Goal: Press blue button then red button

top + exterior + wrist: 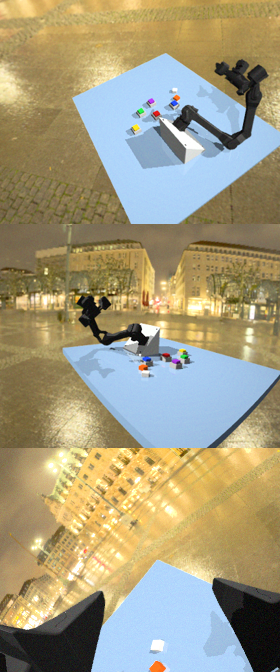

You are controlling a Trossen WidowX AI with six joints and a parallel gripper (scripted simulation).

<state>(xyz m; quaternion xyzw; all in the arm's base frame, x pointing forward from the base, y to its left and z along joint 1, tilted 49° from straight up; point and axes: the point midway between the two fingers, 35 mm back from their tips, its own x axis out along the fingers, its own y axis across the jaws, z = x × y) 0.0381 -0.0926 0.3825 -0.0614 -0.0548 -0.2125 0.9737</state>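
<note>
Now: the blue button 130 mm ahead of my gripper tip, 220 mm to the left of it and 230 mm below it. The rest, counted from my gripper tip: orange block 170 mm ahead, 160 mm to the left, 250 mm below; then red button 150 mm ahead, 360 mm to the left, 230 mm below; then white block 230 mm ahead, 120 mm to the left, 250 mm below.
</note>
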